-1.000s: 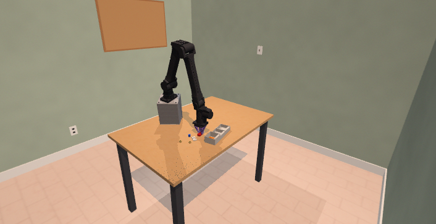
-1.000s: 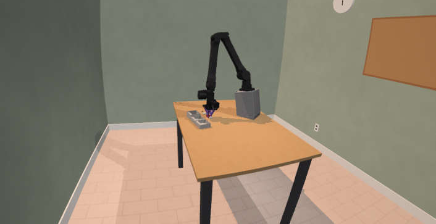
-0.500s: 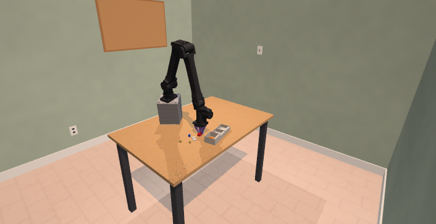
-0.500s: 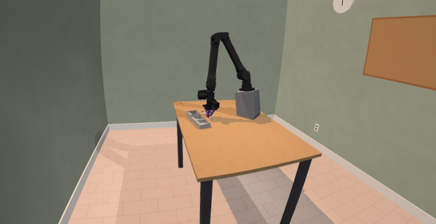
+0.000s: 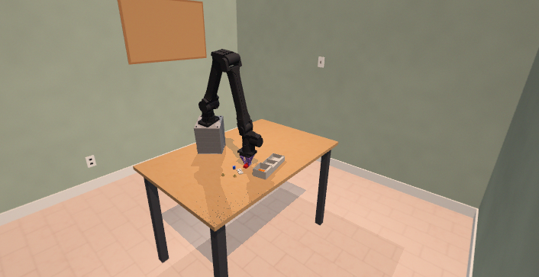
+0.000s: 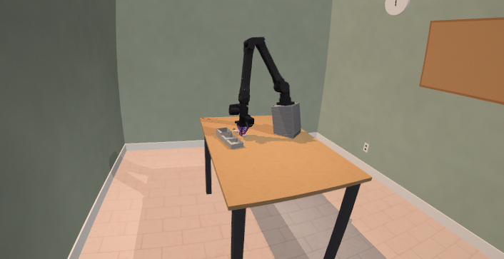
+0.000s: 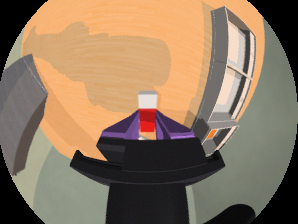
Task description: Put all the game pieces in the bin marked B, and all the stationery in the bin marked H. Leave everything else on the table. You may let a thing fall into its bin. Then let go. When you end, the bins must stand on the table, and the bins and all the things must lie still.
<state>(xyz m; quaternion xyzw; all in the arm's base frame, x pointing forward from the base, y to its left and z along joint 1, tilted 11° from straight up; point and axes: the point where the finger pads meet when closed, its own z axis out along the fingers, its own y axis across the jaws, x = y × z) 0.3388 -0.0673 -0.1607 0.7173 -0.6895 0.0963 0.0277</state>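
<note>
My gripper is now 12 cm short of the orange block and 3 cm to the left of it. From my hand the other things lie so: red piece 1 cm to the left; white domino 8 cm to the right, 1 cm below; blue piece 7 cm to the right, 5 cm behind.
</note>
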